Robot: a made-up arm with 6 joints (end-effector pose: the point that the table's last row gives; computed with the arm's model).
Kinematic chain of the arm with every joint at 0, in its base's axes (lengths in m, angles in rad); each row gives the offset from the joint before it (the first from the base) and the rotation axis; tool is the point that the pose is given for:
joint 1: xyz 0 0 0.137 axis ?
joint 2: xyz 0 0.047 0 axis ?
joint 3: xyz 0 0 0.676 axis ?
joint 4: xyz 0 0 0.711 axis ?
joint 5: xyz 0 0 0 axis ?
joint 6: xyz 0 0 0.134 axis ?
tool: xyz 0 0 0
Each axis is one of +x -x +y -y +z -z.
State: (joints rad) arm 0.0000 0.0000 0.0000 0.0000 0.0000 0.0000
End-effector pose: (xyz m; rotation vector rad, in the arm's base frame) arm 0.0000 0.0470 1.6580 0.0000 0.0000 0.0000
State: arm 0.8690 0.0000 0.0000 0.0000 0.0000 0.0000
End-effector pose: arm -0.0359 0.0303 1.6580 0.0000 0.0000 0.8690
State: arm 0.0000 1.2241 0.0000 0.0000 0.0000 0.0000
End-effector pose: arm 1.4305 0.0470 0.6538 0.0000 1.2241 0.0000
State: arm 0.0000 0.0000 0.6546 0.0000 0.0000 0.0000
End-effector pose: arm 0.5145 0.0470 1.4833 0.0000 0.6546 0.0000
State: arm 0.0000 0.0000 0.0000 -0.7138 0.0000 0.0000
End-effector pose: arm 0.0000 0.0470 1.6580 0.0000 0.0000 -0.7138
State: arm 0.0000 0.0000 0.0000 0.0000 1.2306 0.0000
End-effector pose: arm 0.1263 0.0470 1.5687 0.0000 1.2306 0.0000
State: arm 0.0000 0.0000 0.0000 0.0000 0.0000 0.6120
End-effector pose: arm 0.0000 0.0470 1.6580 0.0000 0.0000 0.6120
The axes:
joint 1: +z
joint 2: +y
joint 3: +y
joint 4: +z
joint 5: +y
joint 6: +z

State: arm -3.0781 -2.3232 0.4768 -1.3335 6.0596 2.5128
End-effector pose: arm 1.3037 0.0069 -0.5607 -1.7579 1.3052 -1.4059
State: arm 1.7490 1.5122 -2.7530 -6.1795 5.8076 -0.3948
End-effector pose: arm -0.0169 -0.1354 0.3879 1.5971 -0.9240 1.0900
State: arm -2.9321 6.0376 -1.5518 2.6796 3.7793 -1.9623
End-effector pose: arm 0.7539 0.1486 0.7268 0.4683 -0.7326 -1.3950
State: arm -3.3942 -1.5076 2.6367 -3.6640 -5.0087 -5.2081
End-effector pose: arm 0.0149 -0.1184 0.6008 0.4786 -0.1914 0.6160
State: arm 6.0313 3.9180 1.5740 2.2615 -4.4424 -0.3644
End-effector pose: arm -0.9433 0.3941 0.0709 -2.2206 0.4106 0.2644
